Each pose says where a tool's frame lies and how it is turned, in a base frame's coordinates. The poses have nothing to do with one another.
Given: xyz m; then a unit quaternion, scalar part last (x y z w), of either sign.
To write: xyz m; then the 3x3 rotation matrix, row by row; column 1 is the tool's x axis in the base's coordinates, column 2 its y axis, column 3 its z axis. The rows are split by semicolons. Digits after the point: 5 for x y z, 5 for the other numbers.
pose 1, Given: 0.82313 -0.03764 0.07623 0.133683 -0.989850 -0.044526 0.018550
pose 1, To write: 0.82313 -0.03764 0.07623; -0.96357 -0.26300 -0.04863; -0.26630 0.96029 0.08319; 0.02482 0.09311 -0.99535
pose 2, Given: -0.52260 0.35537 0.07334 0.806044 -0.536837 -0.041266 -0.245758
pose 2, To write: -0.52260 0.35537 0.07334; 0.42021 -0.88571 0.19734; -0.84514 -0.30282 0.44049; -0.33039 -0.35188 -0.87580
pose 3, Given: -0.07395 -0.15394 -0.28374 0.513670 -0.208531 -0.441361 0.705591
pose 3, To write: -0.07395 -0.15394 -0.28374; 0.52343 0.40861 -0.74770; -0.83707 0.08269 -0.54081; -0.15915 0.90896 0.38532
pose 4, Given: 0.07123 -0.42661 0.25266 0.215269 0.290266 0.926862 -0.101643
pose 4, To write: 0.07123 -0.42661 0.25266; -0.88666 0.31339 0.34004; -0.06345 -0.81083 0.58183; 0.45806 0.49431 0.73881
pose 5, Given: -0.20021 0.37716 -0.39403 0.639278 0.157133 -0.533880 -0.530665
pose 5, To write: -0.20021 0.37716 -0.39403; 0.38056 -0.36572 -0.84937; 0.76753 -0.38741 0.51070; -0.51583 -0.84626 0.13327
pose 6, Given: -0.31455 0.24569 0.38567 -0.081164 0.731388 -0.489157 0.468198
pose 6, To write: -0.31455 0.24569 0.38567; -0.54841 0.33932 0.76427; -0.57677 0.50828 -0.63953; -0.60546 -0.79153 -0.08303
